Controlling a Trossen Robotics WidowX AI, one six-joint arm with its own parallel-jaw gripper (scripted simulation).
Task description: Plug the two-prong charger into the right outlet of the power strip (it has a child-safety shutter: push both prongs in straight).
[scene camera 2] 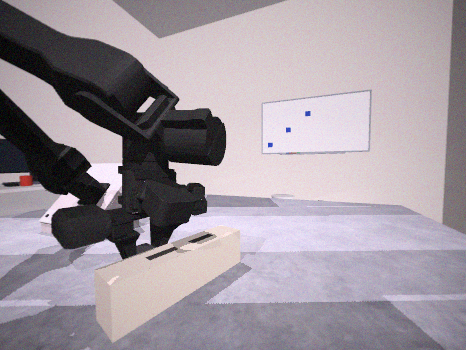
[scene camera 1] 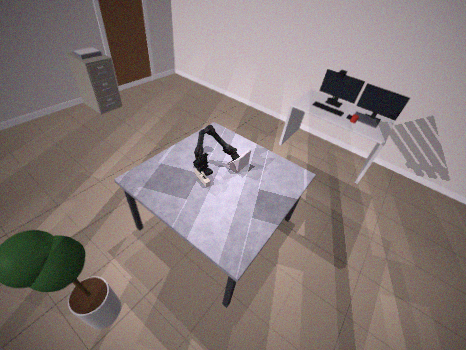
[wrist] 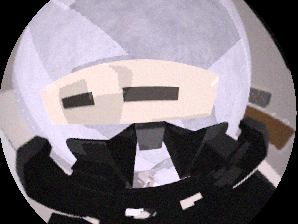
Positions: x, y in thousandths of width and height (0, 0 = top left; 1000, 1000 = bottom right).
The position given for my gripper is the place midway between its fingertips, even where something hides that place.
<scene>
In view: my gripper (scene camera 2: 310, 770) and a two-prong charger (wrist: 502, 605).
My gripper is seen too in the wrist view (wrist: 495, 551).
</scene>
